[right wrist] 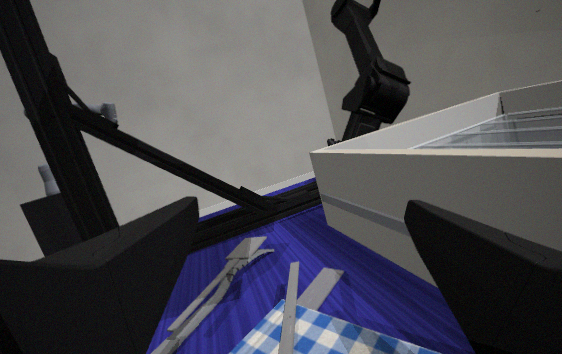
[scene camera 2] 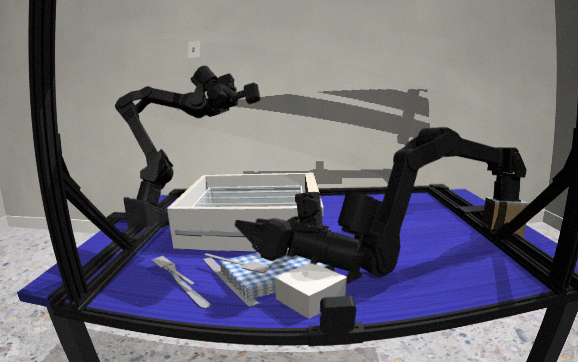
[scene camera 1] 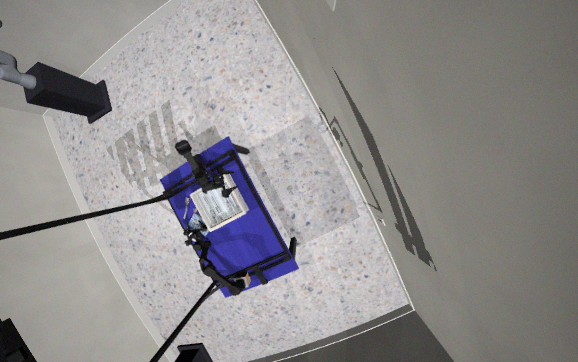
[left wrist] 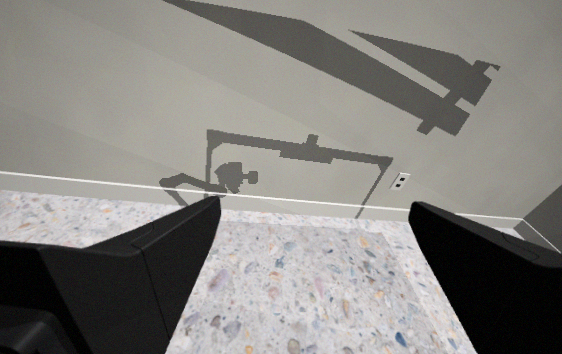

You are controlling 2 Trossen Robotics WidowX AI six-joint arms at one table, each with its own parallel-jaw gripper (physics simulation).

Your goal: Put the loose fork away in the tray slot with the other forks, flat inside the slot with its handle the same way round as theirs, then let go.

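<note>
Two crossing grey cutlery pieces (scene camera 2: 186,287) (right wrist: 200,316) lie on the blue table beside the white box; tine-like detail shows near their far end in the right wrist view. Another piece, with a rounded head (scene camera 2: 257,267), lies on the checked napkin stack; which piece is the loose fork I cannot tell. The clear divided tray (scene camera 2: 250,201) (right wrist: 525,131) is inside the white box (scene camera 2: 210,222) (right wrist: 450,185); the forks inside cannot be made out. My right gripper (scene camera 2: 238,227) (right wrist: 303,208) is open, empty, above the napkin's left part. My left gripper (scene camera 1: 233,181) (left wrist: 314,208) is open, empty, high above the box.
The blue-and-white checked napkin stack (scene camera 2: 245,280) (right wrist: 330,330) lies in front of the box, with a flat grey piece (scene camera 2: 230,286) (right wrist: 321,287) along its edge. A white block (scene camera 2: 310,290) stands right of it. Black frame rails border the table.
</note>
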